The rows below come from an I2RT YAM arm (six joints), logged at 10 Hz.
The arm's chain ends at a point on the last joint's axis. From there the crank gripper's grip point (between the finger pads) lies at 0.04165 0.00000 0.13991 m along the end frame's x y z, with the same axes.
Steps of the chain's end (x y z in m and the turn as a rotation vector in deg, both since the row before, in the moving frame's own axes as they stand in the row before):
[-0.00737 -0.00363 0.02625 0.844 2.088 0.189]
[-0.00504 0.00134 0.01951 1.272 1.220 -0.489]
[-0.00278 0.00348 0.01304 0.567 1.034 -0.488]
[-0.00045 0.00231 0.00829 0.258 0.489 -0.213]
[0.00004 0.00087 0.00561 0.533 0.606 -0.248]
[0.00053 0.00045 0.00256 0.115 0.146 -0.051]
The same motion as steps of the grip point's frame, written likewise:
[-0.00230 -0.00553 0.02463 0.844 2.088 0.189]
[-0.00209 -0.00212 0.01855 1.272 1.220 -0.489]
[-0.00027 0.00173 0.01226 0.567 1.034 -0.488]
[0.00074 0.00152 0.00793 0.258 0.489 -0.213]
[0.00151 -0.00061 0.00515 0.533 0.606 -0.248]
[0.00089 0.00013 0.00245 0.115 0.146 -0.051]

